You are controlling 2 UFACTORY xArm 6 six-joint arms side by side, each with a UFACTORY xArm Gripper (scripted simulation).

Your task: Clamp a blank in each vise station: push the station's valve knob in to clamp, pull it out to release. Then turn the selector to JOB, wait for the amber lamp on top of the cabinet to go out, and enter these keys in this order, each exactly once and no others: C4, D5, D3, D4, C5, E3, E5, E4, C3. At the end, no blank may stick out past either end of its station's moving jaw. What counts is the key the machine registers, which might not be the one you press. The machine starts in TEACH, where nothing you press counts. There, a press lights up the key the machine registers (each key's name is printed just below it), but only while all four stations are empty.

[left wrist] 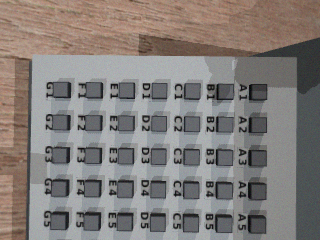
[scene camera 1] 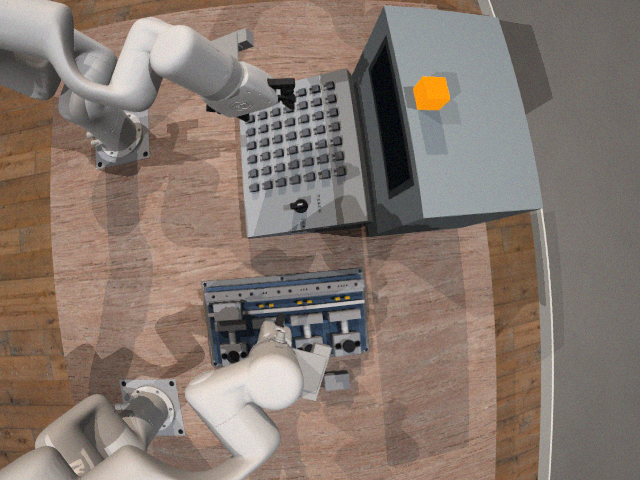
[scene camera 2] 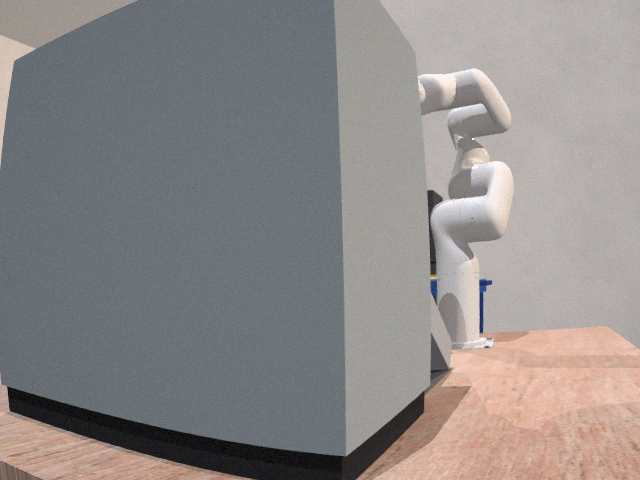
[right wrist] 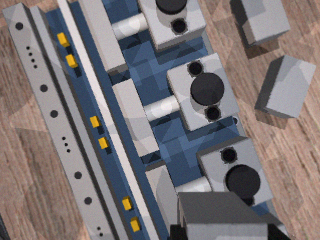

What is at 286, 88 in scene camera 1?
My left gripper.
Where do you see a grey blank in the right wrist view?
282, 94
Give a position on a moving jaw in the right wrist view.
137, 117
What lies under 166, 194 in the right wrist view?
A moving jaw.
